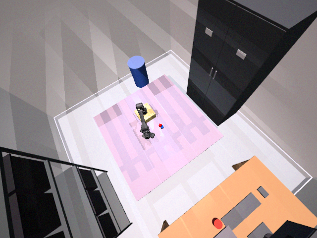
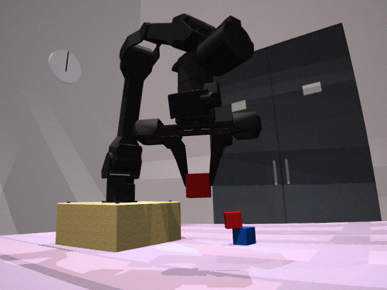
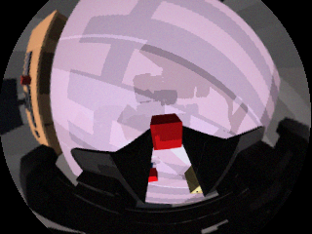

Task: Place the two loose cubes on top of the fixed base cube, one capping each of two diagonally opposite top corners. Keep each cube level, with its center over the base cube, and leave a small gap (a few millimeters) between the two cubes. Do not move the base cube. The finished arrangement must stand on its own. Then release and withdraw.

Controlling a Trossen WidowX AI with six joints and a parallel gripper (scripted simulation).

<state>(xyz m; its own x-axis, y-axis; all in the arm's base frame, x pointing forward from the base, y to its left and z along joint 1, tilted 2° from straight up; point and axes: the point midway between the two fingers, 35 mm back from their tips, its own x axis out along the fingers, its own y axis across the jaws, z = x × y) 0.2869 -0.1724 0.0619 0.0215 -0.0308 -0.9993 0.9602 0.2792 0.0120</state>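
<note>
The blue base cube is 1 cm ahead of my gripper tip, 21 cm to the left of it and 9 cm below it.
</note>
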